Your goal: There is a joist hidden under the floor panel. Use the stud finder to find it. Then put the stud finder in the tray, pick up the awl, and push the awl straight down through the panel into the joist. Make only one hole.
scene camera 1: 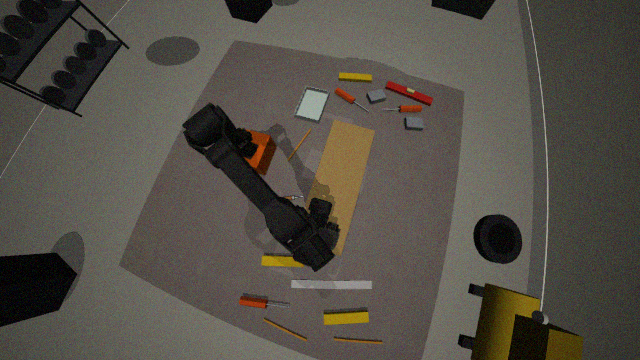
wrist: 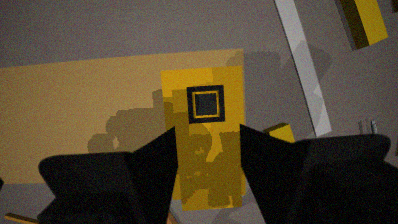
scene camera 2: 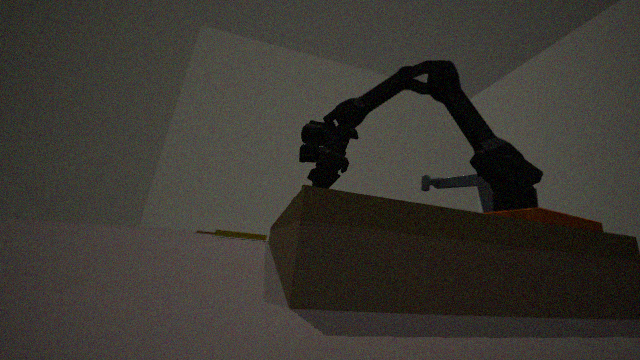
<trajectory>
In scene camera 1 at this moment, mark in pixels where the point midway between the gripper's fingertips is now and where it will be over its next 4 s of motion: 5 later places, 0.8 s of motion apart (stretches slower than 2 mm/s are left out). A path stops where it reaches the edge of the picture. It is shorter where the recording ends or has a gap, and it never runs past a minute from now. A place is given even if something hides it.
My gripper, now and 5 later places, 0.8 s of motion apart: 320, 232; 320, 232; 325, 218; 332, 196; 339, 176; 344, 157
</trajectory>
